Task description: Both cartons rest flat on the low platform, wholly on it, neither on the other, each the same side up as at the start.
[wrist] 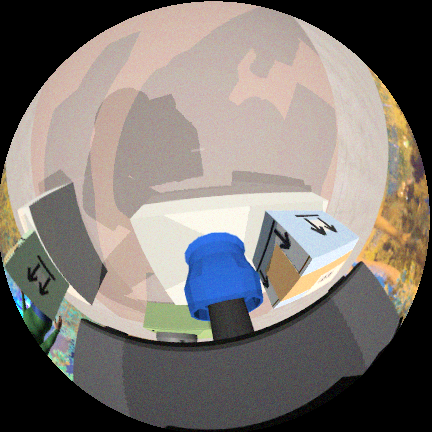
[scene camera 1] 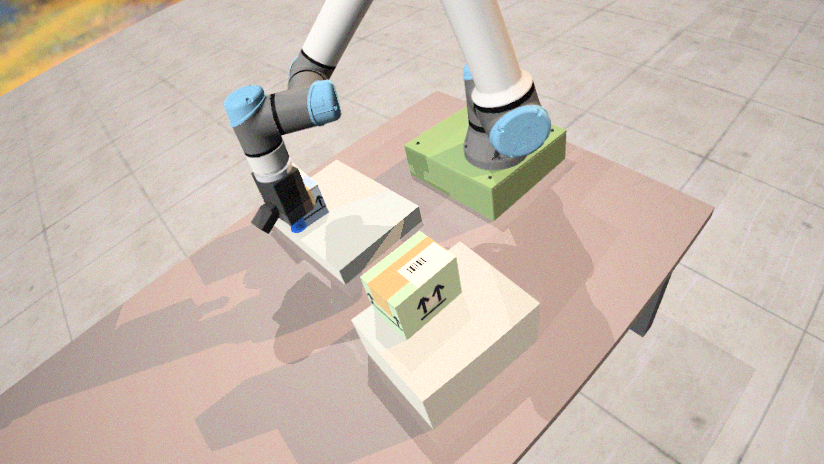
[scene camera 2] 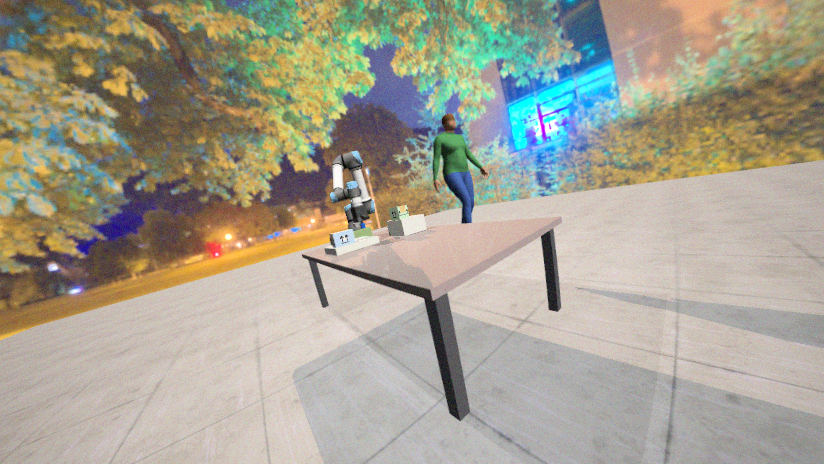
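Seen in the pictures: end effector, tool point: (wrist: 215, 256) (scene camera 1: 298, 226) (scene camera 2: 363, 228); arm's base, origin of the base link: (wrist: 176, 334) (scene camera 1: 496, 150) (scene camera 2: 356, 230).
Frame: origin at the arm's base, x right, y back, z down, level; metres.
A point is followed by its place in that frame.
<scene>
A blue carton (scene camera 1: 318, 212) @[x 0.253, y -0.362, z 0.029 m] (scene camera 2: 341, 238) @[x 0.349, y -0.415, z -0.002 m] (wrist: 300, 235) @[x 0.275, y -0.427, z -0.013 m] stands upright near one end of the low platform (scene camera 1: 374, 230) @[x 0.109, y -0.321, z 0.047 m] (scene camera 2: 358, 245) @[x 0.253, y -0.437, z 0.072 m] (wrist: 165, 240) @[x 0.129, y -0.408, z 0.047 m]; the arm hides part of it in scene camera 1, and whether its far edge is wholly on cannot be told. A green carton (scene camera 1: 429, 308) @[x -0.186, y -0.454, z -0.056 m] (scene camera 2: 397, 214) @[x -0.095, y -0.480, z -0.065 m] (wrist: 37, 275) with orange tape and a white label stands upright on the higher platform (scene camera 1: 490, 311) @[x -0.256, y -0.387, z -0.025 m] (scene camera 2: 409, 225) @[x -0.128, y -0.547, z 0.031 m] (wrist: 65, 235) @[x -0.088, y -0.451, z 0.033 m]. My gripper, a blue suction cup (scene camera 1: 298, 226) (scene camera 2: 363, 225) (wrist: 217, 245), is open and holds nothing. It hangs over the low platform beside the blue carton.
The arm's base stands on a green block (scene camera 1: 449, 178) @[x 0.061, y -0.108, z 0.033 m] (scene camera 2: 363, 232) @[x 0.007, y -0.114, z 0.027 m] (wrist: 170, 315) @[x 0.022, y -0.112, z 0.048 m] behind the platforms. The platforms stand apart on the pinkish table (scene camera 1: 634, 207) @[x -0.322, y 0.089, z 0.095 m] (scene camera 2: 484, 247) @[x 0.233, y -1.352, z 0.095 m] (wrist: 215, 125) @[x 0.219, y -0.543, z 0.095 m]. A person in a green top (scene camera 2: 455, 155) is beyond the table.
</scene>
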